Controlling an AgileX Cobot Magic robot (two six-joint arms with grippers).
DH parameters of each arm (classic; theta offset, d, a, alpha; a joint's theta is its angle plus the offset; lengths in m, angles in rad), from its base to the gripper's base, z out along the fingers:
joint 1: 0 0.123 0 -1.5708
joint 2: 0.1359 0 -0.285 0
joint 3: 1.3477 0 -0.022 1.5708
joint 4: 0 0.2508 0 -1.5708
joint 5: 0 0 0.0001 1.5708
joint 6: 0 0.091 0 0
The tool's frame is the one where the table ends.
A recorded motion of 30 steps. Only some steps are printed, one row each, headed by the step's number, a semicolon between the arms.
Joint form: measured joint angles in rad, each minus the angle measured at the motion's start. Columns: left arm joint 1, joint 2, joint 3, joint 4, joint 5, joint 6; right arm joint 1, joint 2, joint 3, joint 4, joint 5, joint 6.
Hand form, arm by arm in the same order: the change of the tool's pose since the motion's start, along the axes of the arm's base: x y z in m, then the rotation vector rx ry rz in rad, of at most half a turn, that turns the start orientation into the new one. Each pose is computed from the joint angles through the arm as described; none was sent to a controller.
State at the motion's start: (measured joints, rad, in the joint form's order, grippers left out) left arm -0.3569 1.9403 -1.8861 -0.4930 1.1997 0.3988; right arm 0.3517 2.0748 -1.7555 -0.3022 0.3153 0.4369
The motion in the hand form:
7: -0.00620 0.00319 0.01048 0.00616 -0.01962 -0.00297; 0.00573 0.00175 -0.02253 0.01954 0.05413 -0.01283
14: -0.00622 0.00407 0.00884 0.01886 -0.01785 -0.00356; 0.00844 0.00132 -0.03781 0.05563 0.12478 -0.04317
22: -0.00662 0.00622 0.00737 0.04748 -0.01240 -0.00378; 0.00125 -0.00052 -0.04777 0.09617 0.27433 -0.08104
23: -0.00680 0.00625 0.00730 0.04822 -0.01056 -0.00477; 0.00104 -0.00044 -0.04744 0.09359 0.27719 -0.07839
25: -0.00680 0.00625 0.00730 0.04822 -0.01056 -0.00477; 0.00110 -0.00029 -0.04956 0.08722 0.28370 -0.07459
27: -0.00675 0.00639 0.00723 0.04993 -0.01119 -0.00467; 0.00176 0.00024 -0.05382 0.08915 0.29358 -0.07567
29: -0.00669 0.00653 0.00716 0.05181 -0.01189 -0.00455; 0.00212 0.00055 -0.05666 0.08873 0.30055 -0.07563
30: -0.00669 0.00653 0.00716 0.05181 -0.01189 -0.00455; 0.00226 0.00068 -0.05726 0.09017 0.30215 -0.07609
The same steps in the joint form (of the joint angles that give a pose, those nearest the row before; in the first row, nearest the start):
7: 0.0000 -0.0283 0.0019 0.0131 0.0107 -0.0017; -0.0026 0.0448 -0.0004 0.0364 0.0000 0.0020
14: 0.0000 -0.0283 0.0058 0.0243 0.0131 -0.0017; -0.0074 0.0747 -0.0087 0.0973 0.0338 0.0038
22: 0.0000 -0.0283 0.0058 0.0512 0.0272 -0.0075; -0.0122 0.0765 -0.0088 0.2240 0.1584 -0.0310
23: 0.0000 -0.0283 0.0058 0.0513 0.0294 -0.0076; -0.0122 0.0761 -0.0104 0.2280 0.1635 -0.0377
25: 0.0000 -0.0283 0.0058 0.0513 0.0294 -0.0076; -0.0122 0.0799 -0.0104 0.2316 0.1674 -0.0465
27: 0.0000 -0.0283 0.0058 0.0531 0.0294 -0.0075; -0.0122 0.0884 -0.0104 0.2383 0.1675 -0.0481
29: 0.0000 -0.0283 0.0058 0.0551 0.0294 -0.0076; -0.0122 0.0939 -0.0104 0.2424 0.1685 -0.0504
30: 0.0000 -0.0283 0.0058 0.0551 0.0294 -0.0076; -0.0122 0.0954 -0.0108 0.2444 0.1684 -0.0505

